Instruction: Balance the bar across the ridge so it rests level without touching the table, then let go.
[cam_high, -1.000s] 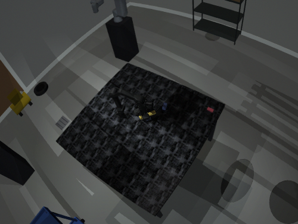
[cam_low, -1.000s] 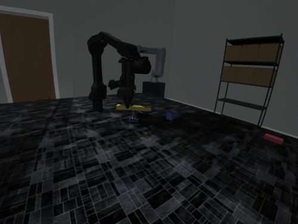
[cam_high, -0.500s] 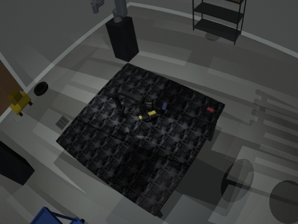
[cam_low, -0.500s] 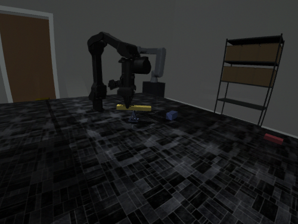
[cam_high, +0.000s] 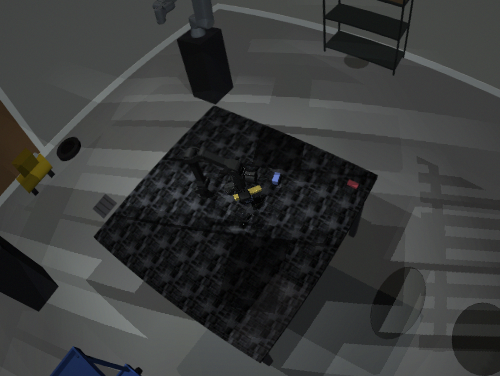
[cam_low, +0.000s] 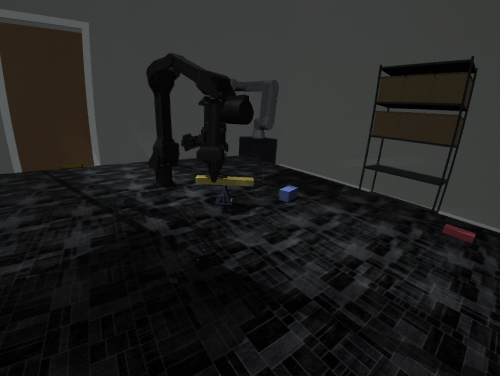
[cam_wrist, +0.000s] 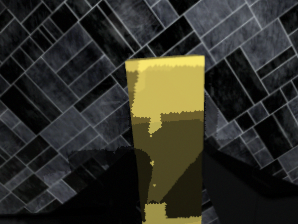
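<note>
Right now the yellow bar is 20 mm ahead of my gripper tip and 20 mm to the left of it. Round my gripper tip: red block 500 mm ahead, 420 mm to the left, 50 mm below; blue cube 80 mm ahead, 220 mm to the left, 50 mm below.
</note>
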